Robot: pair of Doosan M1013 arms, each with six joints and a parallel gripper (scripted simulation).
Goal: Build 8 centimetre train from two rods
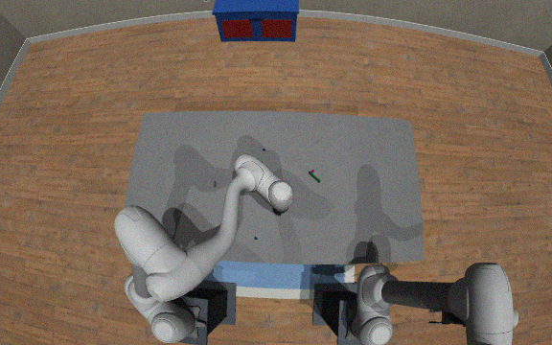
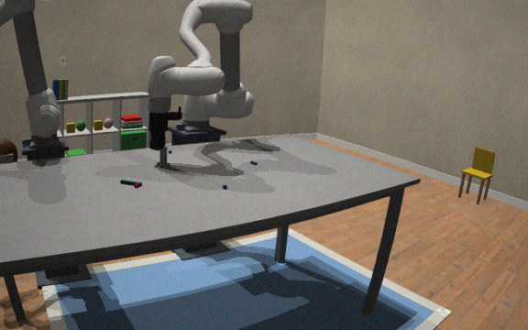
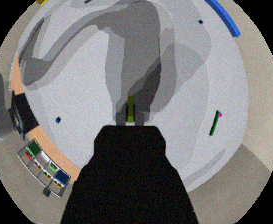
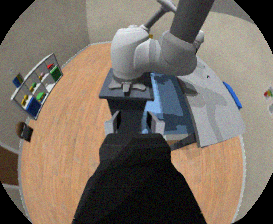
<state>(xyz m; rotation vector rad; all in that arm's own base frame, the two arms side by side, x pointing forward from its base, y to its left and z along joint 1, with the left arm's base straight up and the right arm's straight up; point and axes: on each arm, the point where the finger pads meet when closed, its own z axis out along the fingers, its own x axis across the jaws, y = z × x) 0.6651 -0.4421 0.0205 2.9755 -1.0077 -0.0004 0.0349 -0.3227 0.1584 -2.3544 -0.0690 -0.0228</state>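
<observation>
Now: left hand 12 cm short of the grey rod, 34 cm to the right of it and 2 cm above it. From my left hand the other things lie so: lime rod: 2 cm below; then magenta rod: 20 cm ahead, 19 cm to the right, 2 cm below; then green rod: 17 cm ahead, 20 cm to the right, 2 cm below.
</observation>
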